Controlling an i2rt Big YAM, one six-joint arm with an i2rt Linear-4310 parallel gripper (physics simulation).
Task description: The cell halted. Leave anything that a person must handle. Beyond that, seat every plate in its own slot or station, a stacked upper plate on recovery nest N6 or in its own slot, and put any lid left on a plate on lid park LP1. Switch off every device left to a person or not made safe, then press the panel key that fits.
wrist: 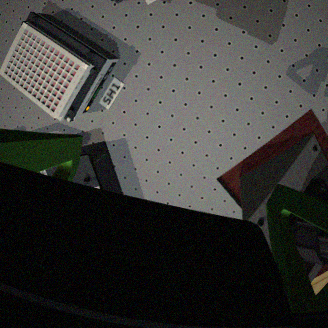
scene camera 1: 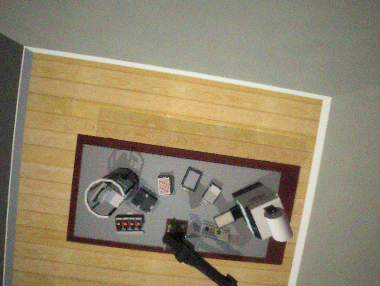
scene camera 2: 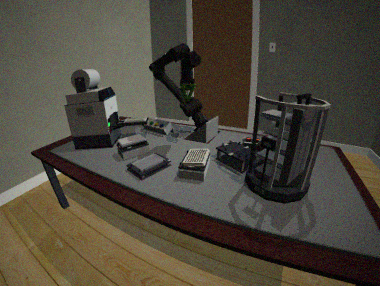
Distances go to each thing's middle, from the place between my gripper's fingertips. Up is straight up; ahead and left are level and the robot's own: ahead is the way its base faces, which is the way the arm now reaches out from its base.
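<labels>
Red-topped plate (wrist: 49, 73): 170 mm ahead of my hand, 130 mm to the left of it, 190 mm below it. Round plate hotel H1 (scene camera 2: 287, 133), from my hand: 120 mm ahead, 460 mm to the left, 80 mm below.
</labels>
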